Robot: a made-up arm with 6 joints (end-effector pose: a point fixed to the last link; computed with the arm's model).
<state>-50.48 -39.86 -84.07 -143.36 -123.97 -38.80</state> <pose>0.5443 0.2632 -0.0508 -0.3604 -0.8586 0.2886 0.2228</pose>
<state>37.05 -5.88 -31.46 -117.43 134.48 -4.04</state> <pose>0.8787 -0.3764 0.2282 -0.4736 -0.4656 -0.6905 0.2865</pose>
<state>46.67 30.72 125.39 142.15 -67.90 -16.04</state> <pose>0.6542 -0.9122 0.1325 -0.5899 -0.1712 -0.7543 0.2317</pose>
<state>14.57 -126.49 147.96 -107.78 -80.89 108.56</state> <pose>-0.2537 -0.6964 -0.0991 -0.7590 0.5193 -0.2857 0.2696</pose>
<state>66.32 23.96 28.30 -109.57 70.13 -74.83</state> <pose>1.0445 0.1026 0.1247 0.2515 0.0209 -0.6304 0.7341</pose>
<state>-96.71 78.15 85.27 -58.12 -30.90 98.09</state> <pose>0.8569 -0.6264 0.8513 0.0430 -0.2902 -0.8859 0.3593</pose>
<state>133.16 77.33 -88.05 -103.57 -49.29 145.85</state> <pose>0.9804 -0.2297 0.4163 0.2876 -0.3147 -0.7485 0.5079</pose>
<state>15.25 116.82 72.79 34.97 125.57 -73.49</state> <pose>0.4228 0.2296 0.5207 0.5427 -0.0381 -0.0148 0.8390</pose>
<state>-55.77 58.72 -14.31 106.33 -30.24 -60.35</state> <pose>-0.5132 0.0242 0.4284 -0.0111 0.0576 0.7394 0.6707</pose>
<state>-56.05 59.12 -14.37 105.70 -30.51 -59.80</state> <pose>-0.5139 0.0262 0.4172 -0.0158 0.0529 0.7394 0.6710</pose>
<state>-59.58 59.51 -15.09 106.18 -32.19 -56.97</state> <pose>-0.5118 0.0228 0.3994 -0.0227 0.0432 0.7471 0.6629</pose>
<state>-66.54 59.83 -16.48 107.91 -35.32 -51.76</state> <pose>-0.5050 0.0108 0.3792 -0.0288 0.0310 0.7639 0.6440</pose>
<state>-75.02 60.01 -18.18 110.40 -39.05 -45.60</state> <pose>-0.4934 -0.0078 0.3651 -0.0287 0.0224 0.7855 0.6178</pose>
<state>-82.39 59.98 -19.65 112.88 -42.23 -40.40</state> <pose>-0.4806 -0.0250 0.3617 -0.0221 0.0202 0.8041 0.5938</pose>
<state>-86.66 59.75 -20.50 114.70 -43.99 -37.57</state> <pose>-0.4721 -0.0339 0.3662 -0.0142 0.0221 0.8139 0.5804</pose>
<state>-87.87 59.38 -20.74 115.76 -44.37 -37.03</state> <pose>-0.4695 -0.0345 0.3741 -0.0088 0.0250 0.8157 0.5779</pose>
